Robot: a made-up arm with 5 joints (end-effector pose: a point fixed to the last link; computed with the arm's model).
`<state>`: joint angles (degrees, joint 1 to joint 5).
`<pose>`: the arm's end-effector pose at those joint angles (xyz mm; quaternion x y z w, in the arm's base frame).
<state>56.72 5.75 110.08 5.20 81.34</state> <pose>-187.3 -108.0 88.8 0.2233 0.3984 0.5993 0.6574</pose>
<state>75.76 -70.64 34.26 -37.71 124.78</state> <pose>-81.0 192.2 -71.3 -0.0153 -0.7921 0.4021 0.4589</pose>
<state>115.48 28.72 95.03 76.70 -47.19</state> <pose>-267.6 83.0 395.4 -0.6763 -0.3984 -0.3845 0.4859</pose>
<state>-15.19 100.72 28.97 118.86 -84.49</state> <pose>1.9 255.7 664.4 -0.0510 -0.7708 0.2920 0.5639</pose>
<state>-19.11 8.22 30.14 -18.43 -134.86</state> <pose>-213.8 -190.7 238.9 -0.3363 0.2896 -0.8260 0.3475</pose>
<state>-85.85 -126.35 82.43 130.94 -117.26</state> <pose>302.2 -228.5 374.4 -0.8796 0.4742 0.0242 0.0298</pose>
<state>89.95 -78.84 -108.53 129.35 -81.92</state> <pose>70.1 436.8 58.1 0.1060 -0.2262 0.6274 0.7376</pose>
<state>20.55 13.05 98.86 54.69 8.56</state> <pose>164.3 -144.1 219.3 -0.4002 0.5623 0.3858 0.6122</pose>
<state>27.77 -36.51 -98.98 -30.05 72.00</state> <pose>-97.0 -109.8 282.0 -0.5740 -0.6781 0.2484 0.3860</pose>
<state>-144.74 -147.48 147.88 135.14 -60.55</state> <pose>102.5 -148.4 384.9 0.2824 -0.9309 0.1597 0.1680</pose>
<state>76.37 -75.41 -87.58 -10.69 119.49</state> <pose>-123.5 -77.4 -65.8 -0.7475 -0.3791 -0.1688 0.5187</pose>
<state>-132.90 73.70 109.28 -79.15 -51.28</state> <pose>331.6 -174.3 60.5 0.5424 -0.7404 -0.1860 0.3508</pose>
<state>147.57 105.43 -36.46 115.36 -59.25</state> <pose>-215.0 -129.1 -281.2 -0.0587 0.7765 -0.0441 0.6259</pose>
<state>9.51 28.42 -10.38 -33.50 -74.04</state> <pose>83.2 -125.6 -35.9 0.2751 0.0952 -0.3240 0.9002</pose>
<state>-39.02 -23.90 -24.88 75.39 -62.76</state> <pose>12.4 -55.8 664.4 -0.6864 -0.1812 -0.4210 0.5646</pose>
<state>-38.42 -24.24 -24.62 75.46 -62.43</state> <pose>8.2 -54.7 665.0 -0.6871 -0.1797 -0.4226 0.5630</pose>
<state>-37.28 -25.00 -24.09 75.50 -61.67</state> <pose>0.0 -52.9 666.1 -0.6887 -0.1751 -0.4258 0.5601</pose>
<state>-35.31 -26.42 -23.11 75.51 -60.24</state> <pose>-14.1 -50.2 667.4 -0.6913 -0.1653 -0.4314 0.5556</pose>
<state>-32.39 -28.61 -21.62 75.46 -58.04</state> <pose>-35.3 -46.8 668.3 -0.6941 -0.1487 -0.4404 0.5497</pose>
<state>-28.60 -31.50 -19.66 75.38 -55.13</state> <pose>-63.3 -43.5 667.5 -0.6955 -0.1252 -0.4531 0.5435</pose>
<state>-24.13 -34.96 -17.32 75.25 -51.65</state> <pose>-97.0 -41.2 663.7 -0.6933 -0.0951 -0.4694 0.5385</pose>
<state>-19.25 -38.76 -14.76 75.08 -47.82</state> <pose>-134.8 -40.5 655.7 -0.6856 -0.0604 -0.4884 0.5364</pose>
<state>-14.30 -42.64 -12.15 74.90 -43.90</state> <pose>-173.6 -41.4 643.5 -0.6722 -0.0239 -0.5082 0.5379</pose>
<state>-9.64 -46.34 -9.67 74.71 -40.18</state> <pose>-210.6 -43.8 628.0 -0.6539 0.0112 -0.5270 0.5427</pose>
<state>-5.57 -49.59 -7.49 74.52 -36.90</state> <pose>-243.1 -46.8 610.9 -0.6333 0.0419 -0.5428 0.5500</pose>
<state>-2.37 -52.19 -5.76 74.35 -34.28</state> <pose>-268.6 -49.6 595.2 -0.6140 0.0659 -0.5546 0.5577</pose>
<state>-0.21 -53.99 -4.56 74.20 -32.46</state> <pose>-285.8 -51.9 583.1 -0.5991 0.0824 -0.5622 0.5641</pose>
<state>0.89 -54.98 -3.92 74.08 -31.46</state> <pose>-294.7 -53.2 576.4 -0.5906 0.0916 -0.5659 0.5680</pose>
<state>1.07 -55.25 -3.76 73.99 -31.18</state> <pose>-296.4 -53.7 574.9 -0.5884 0.0945 -0.5665 0.5692</pose>
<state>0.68 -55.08 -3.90 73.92 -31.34</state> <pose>-293.7 -53.6 576.8 -0.5903 0.0936 -0.5652 0.5686</pose>
